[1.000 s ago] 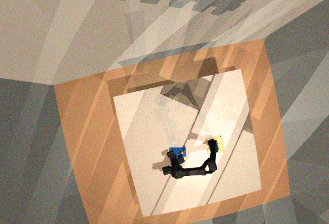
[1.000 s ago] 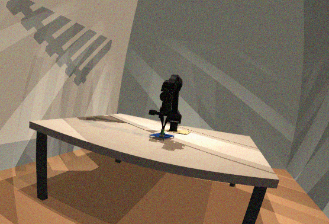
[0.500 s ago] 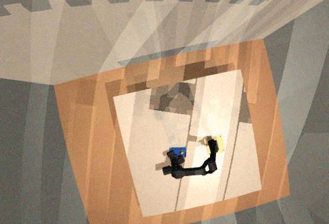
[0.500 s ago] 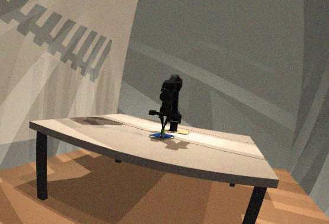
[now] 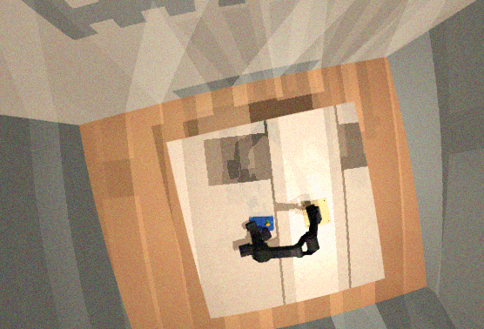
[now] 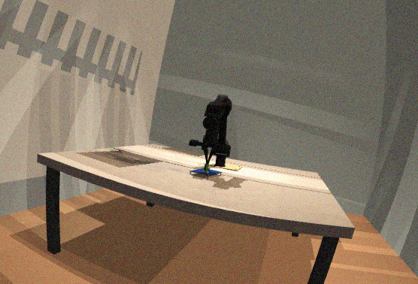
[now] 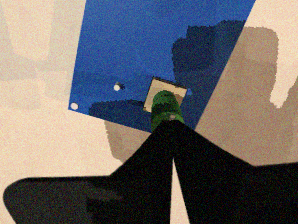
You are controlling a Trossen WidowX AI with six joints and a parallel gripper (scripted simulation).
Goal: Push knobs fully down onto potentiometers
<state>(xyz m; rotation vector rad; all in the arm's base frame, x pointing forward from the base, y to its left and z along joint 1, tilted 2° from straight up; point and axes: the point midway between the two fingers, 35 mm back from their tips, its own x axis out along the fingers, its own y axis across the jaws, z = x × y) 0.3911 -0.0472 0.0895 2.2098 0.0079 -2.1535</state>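
My gripper tip is now 10 mm above the green knob. Round my gripper tip: orange knob (90 mm behind, 10 mm to the right, 10 mm below); potentiometer (90 mm behind, 10 mm to the right, 20 mm below).
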